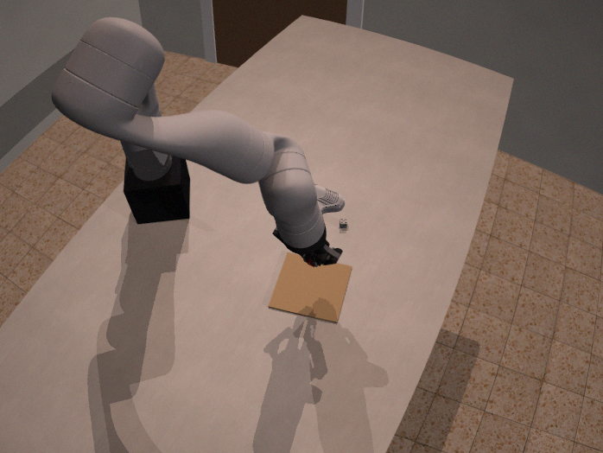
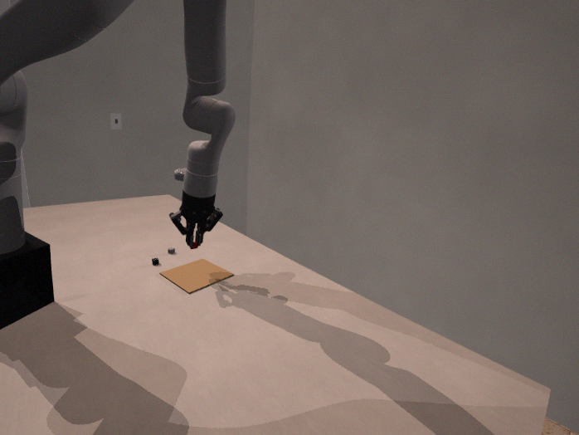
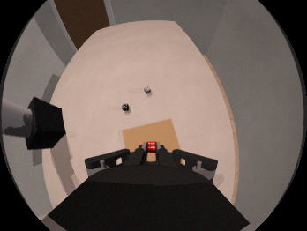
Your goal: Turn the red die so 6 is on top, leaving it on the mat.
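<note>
Right now my hand is 10 mm to the right of the red die and 20 mm above it. Also, from my hand: black die: 70 mm behind, 120 mm to the left, 90 mm below; grey die: 180 mm to the left, 90 mm below; tan mat: 100 mm below.
</note>
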